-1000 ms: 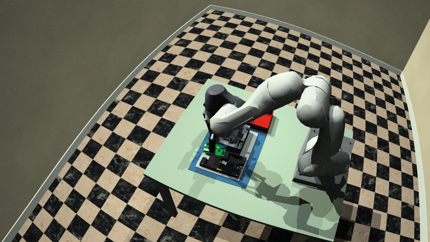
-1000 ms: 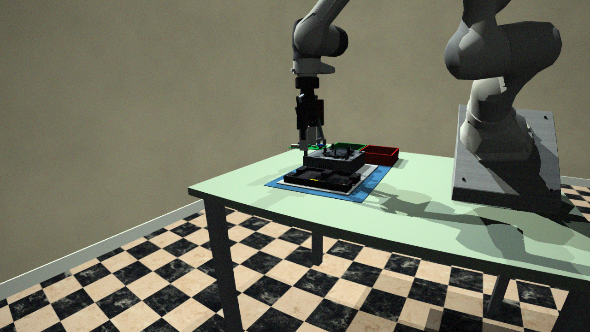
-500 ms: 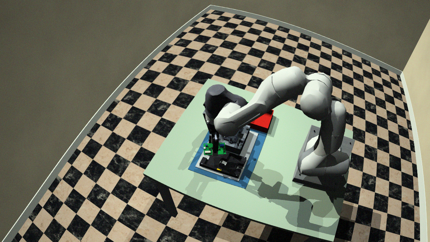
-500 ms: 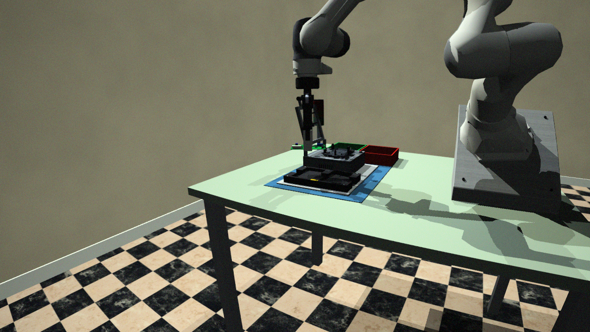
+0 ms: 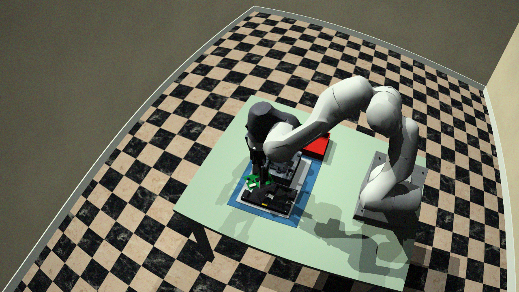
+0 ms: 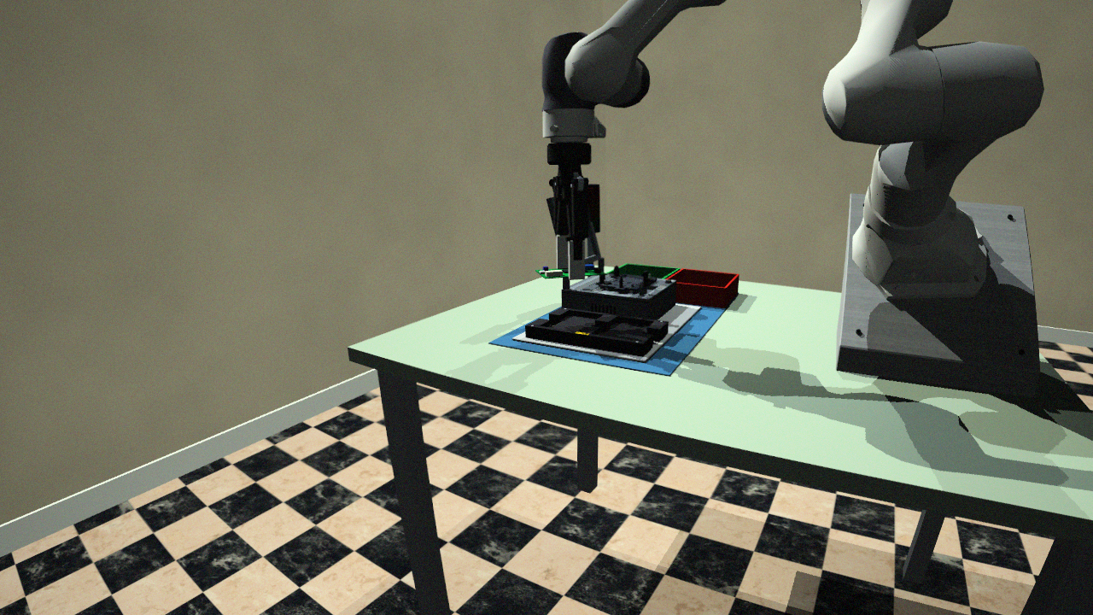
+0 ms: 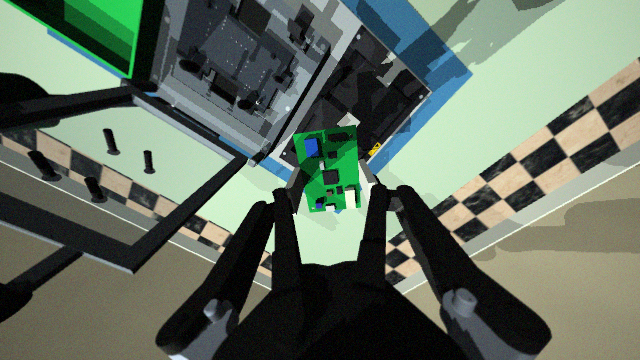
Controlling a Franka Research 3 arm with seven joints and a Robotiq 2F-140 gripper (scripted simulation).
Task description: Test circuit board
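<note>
Right now my hand is 20 mm above the green circuit board. The rest, counted from my hand: tester plate (170 mm to the right, 70 mm below, 30 mm behind); then tester lid (170 mm to the right, 80 mm ahead, 40 mm above); then green bin (370 mm to the right, 130 mm below, 10 mm ahead).
</note>
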